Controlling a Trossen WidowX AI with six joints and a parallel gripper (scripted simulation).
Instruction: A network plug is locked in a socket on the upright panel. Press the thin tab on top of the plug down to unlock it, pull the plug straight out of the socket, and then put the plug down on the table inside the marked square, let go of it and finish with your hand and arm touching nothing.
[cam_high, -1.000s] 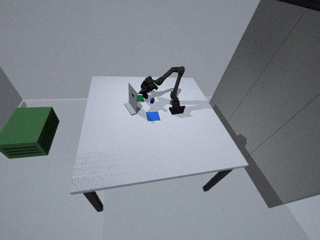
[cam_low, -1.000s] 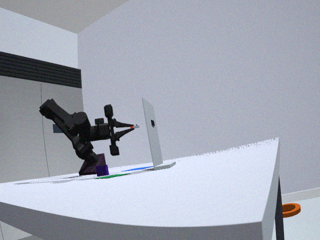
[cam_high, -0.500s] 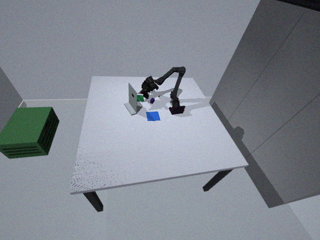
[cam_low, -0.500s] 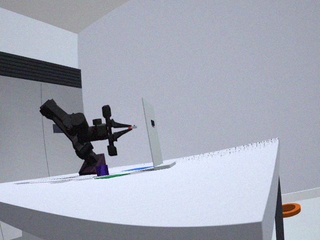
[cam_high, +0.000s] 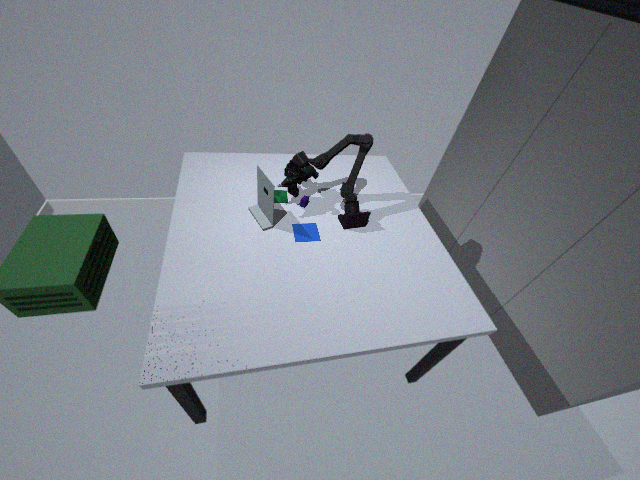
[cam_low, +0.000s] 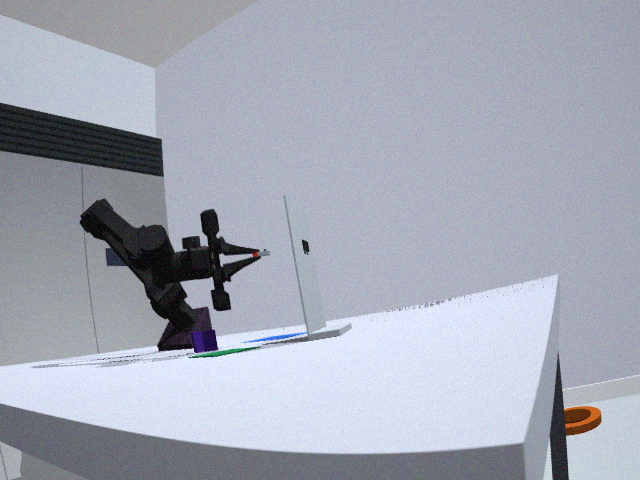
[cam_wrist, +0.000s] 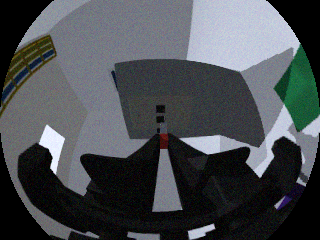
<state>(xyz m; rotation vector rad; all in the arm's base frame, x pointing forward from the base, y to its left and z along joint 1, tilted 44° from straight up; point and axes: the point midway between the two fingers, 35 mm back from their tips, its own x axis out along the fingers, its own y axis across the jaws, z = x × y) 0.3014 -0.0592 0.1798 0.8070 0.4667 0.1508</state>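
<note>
The blue marked square is 17 cm to the left of my gripper tip, 17 cm below it and 8 cm behind it. Also, from my gripper tip: grey panel 9 cm ahead, 6 cm below, 2 cm to the left; network plug right at my gripper tip.
</note>
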